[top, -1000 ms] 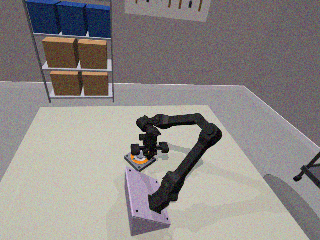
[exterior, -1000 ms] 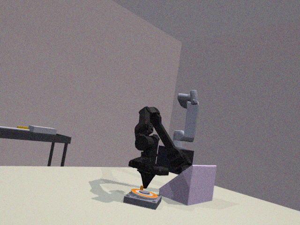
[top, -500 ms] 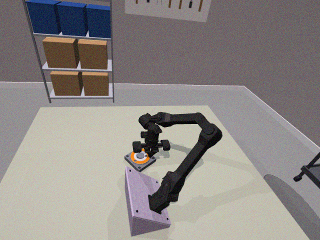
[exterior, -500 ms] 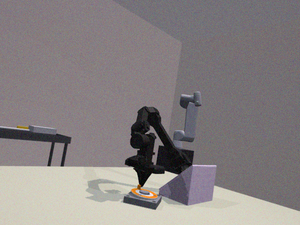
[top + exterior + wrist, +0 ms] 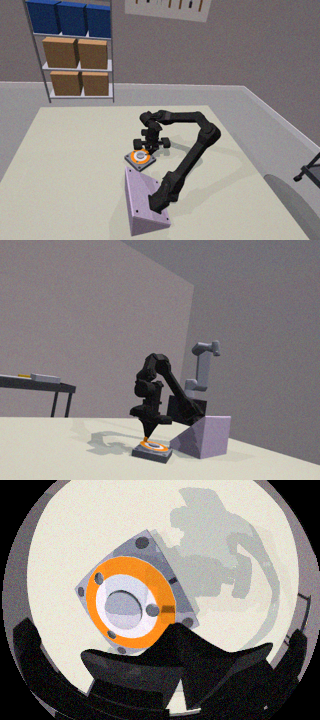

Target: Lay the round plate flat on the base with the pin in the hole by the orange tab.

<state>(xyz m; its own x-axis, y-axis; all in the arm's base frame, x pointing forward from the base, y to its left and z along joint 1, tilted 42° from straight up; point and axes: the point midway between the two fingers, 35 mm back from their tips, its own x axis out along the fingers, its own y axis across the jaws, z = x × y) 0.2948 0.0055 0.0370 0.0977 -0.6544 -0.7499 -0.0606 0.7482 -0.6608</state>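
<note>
My gripper tip is now 5 cm to the right of the square grey base and 2 cm above it.
</note>
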